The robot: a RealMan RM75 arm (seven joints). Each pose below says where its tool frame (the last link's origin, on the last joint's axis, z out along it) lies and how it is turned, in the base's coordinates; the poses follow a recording.
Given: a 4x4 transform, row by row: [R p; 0 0 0 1], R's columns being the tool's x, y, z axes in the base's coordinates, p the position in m. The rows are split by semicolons.
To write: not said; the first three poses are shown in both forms.
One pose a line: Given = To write
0.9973 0.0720 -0.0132 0.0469; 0.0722 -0.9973 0.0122 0.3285; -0.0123 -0.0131 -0.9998 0.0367; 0 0 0 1 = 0.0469 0.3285 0.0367 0.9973 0.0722 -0.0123 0.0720 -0.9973 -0.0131
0.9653 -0.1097 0.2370 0.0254; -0.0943 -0.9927 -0.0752 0.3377; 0.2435 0.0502 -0.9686 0.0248; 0 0 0 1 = 0.0254 0.3377 0.0248 0.9653 -0.0943 0.2435 -0.1097 -0.9927 0.0502
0.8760 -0.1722 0.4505 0.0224; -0.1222 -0.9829 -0.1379 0.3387; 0.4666 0.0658 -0.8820 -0.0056; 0 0 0 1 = 0.0224 0.3387 -0.0056 0.8760 -0.1222 0.4666 -0.1722 -0.9829 0.0658
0.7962 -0.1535 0.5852 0.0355; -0.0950 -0.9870 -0.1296 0.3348; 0.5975 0.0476 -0.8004 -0.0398; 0 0 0 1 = 0.0355 0.3348 -0.0398 0.7962 -0.0950 0.5975 -0.1535 -0.9870 0.0476
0.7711 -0.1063 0.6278 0.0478; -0.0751 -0.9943 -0.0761 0.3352; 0.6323 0.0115 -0.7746 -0.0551; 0 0 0 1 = 0.0478 0.3352 -0.0551 0.7711 -0.0751 0.6323 -0.1063 -0.9943 0.0115
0.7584 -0.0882 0.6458 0.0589; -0.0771 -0.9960 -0.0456 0.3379; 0.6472 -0.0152 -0.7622 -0.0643; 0 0 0 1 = 0.0589 0.3379 -0.0643 0.7584 -0.0771 0.6472 -0.0882 -0.9960 -0.0152
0.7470 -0.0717 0.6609 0.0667; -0.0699 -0.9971 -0.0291 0.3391; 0.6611 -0.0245 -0.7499 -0.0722; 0 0 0 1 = 0.0667 0.3391 -0.0722 0.7470 -0.0699 0.6611 -0.0717 -0.9971 -0.0245
